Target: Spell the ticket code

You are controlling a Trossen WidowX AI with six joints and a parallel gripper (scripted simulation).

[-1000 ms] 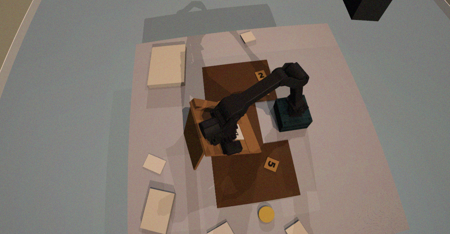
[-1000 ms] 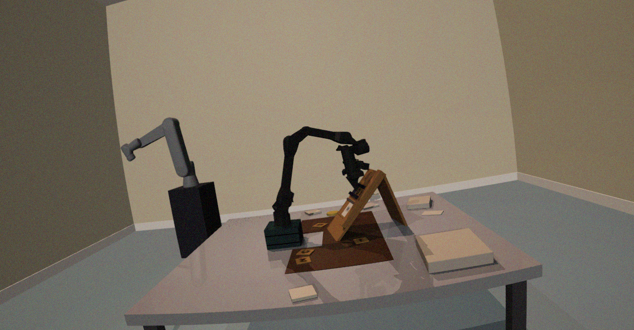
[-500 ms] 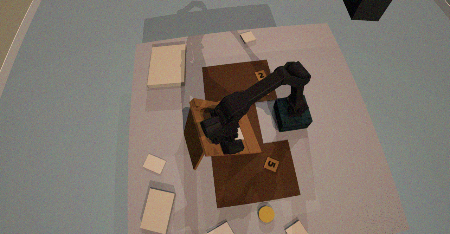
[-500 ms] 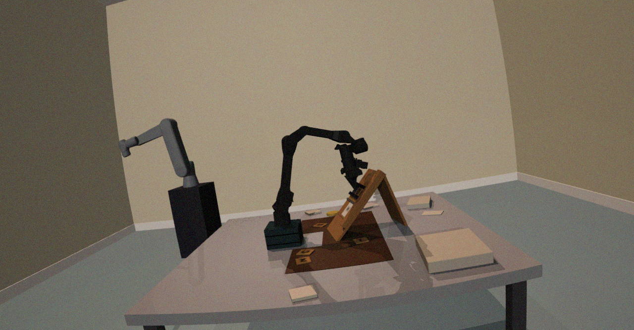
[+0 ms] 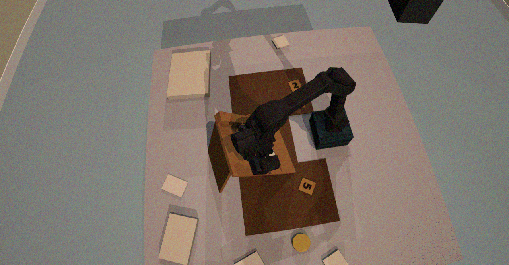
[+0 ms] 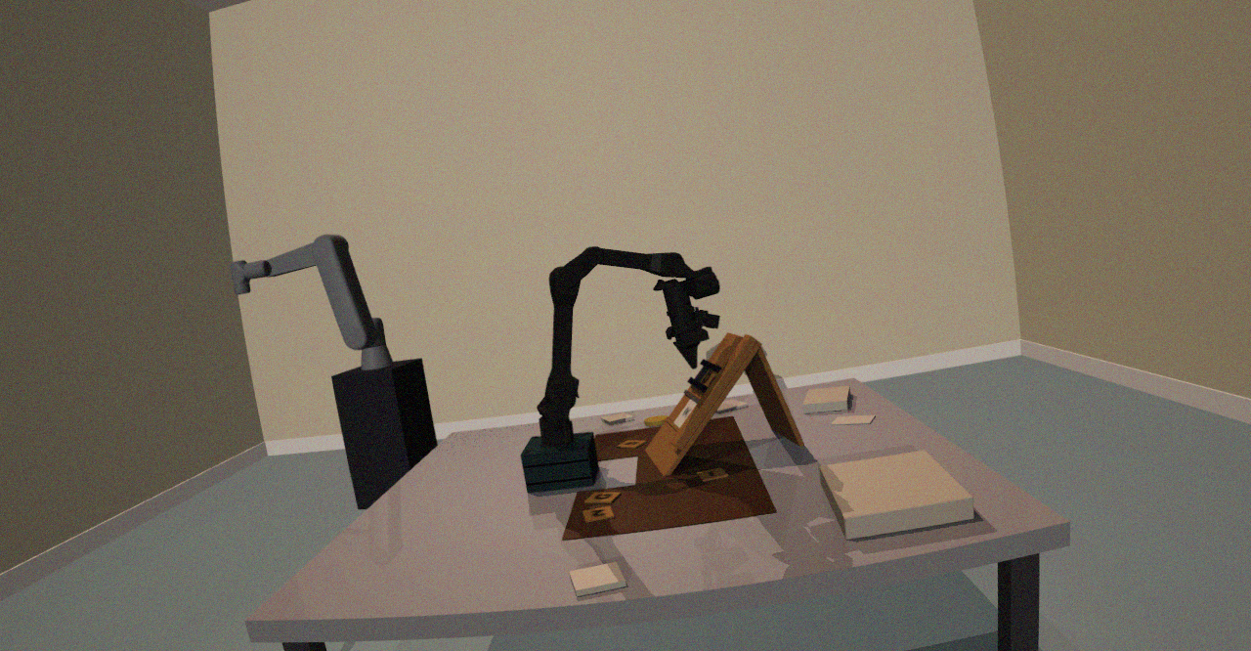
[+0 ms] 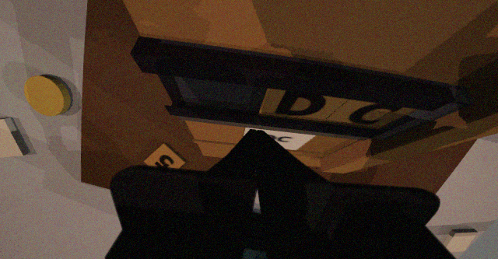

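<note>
Right now the white ticket is 30 mm behind my gripper tip, 50 mm to the right of it and 90 mm below it. The rest, counted from my gripper tip: brown mat: 110 mm behind, 130 mm to the right, 190 mm below; cream box: 360 mm ahead, 490 mm to the right, 180 mm below.
</note>
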